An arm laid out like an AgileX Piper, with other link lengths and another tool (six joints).
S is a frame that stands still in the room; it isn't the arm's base.
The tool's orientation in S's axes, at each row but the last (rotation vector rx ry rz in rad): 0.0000 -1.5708 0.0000; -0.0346 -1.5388 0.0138; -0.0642 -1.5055 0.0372; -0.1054 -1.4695 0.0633
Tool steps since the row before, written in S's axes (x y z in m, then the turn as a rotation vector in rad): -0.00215 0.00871 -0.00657 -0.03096 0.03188 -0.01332; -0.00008 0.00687 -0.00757 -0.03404 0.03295 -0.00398; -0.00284 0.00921 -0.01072 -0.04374 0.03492 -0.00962; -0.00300 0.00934 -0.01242 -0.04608 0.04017 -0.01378
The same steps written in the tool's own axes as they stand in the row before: -0.00657 0.00871 0.00215 -0.01332 0.03188 0.03096; -0.00735 0.00710 -0.00006 -0.00405 0.03262 0.03435; -0.01027 0.00985 0.00233 -0.01018 0.03481 0.04370; -0.01159 0.01058 0.00207 -0.01396 0.04043 0.04579
